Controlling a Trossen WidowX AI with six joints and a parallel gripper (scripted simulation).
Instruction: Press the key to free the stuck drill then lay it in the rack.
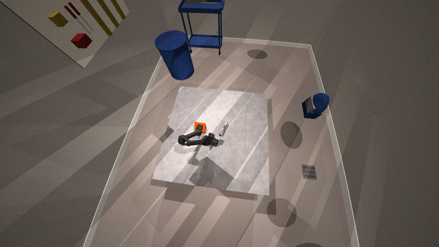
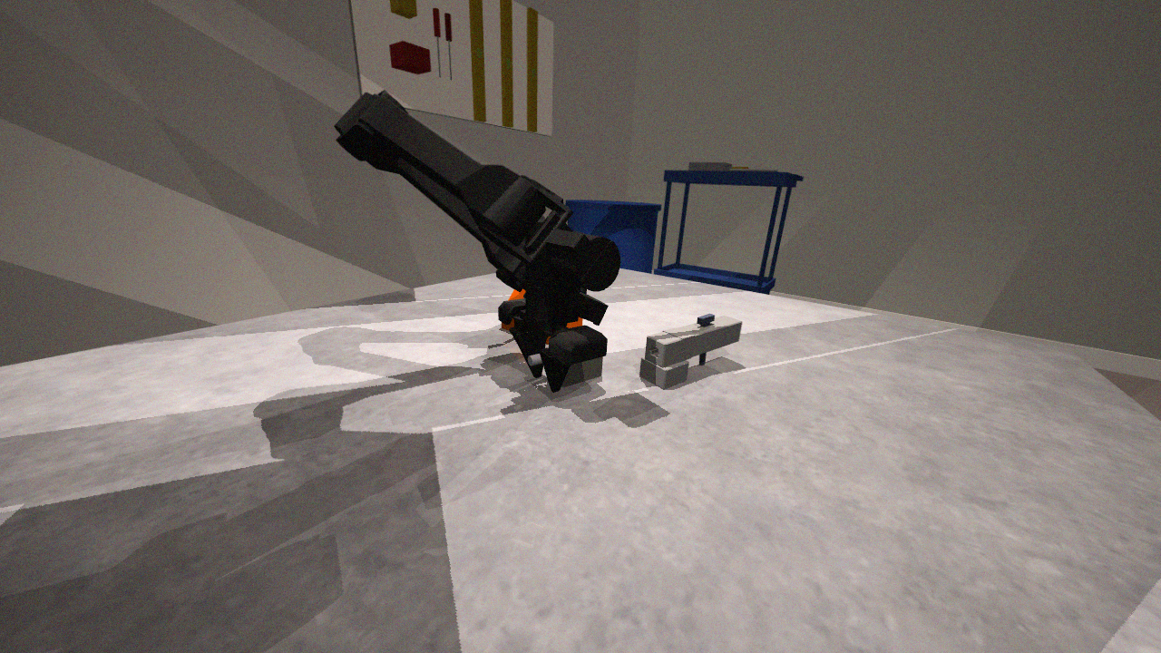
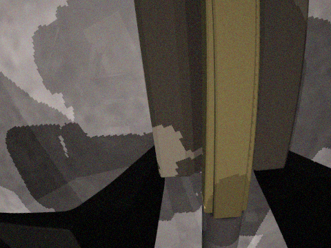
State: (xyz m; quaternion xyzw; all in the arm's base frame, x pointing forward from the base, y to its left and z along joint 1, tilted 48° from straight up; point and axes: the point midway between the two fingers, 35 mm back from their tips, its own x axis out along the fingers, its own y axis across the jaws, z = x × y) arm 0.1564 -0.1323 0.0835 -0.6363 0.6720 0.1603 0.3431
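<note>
My gripper tip is 10 mm short of the drill, 40 mm to the right of it and 40 mm below it. Round my gripper tip: blue key (130 mm ahead, 220 mm to the left, 50 mm above); then rack (10 mm ahead, 50 mm to the left, 20 mm above).
</note>
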